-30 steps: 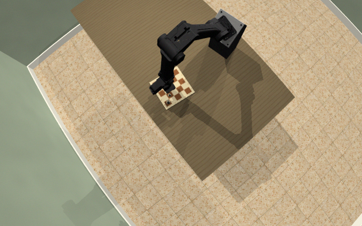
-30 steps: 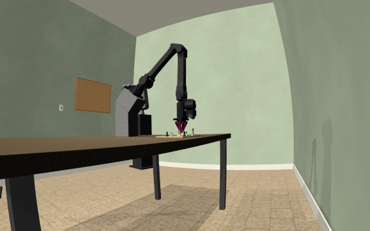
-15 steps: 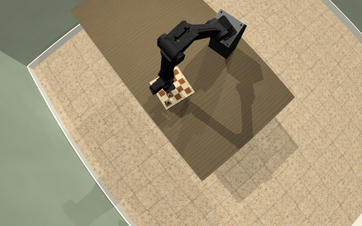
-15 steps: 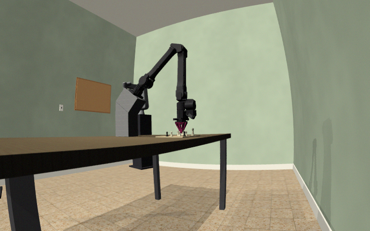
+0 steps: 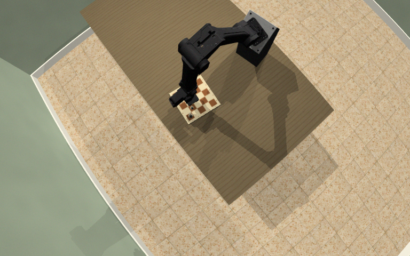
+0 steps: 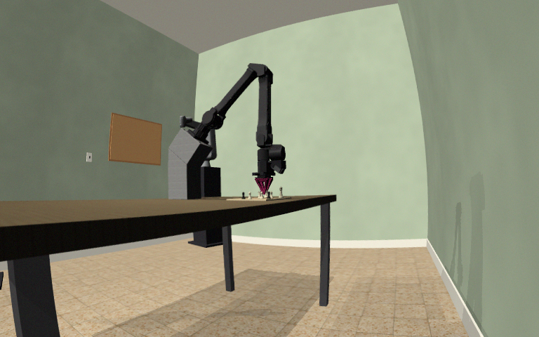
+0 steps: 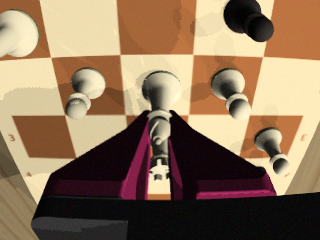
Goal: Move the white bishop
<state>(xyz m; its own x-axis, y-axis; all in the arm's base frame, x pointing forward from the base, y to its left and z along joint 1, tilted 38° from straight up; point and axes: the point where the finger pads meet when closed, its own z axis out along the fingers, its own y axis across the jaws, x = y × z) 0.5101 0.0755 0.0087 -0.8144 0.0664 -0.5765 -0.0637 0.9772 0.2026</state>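
Now: hand 10 mm short of the white bishop. Round my hand: large white piece 80 mm to the left, 40 mm ahead; then small chessboard 30 mm below, 30 mm behind.
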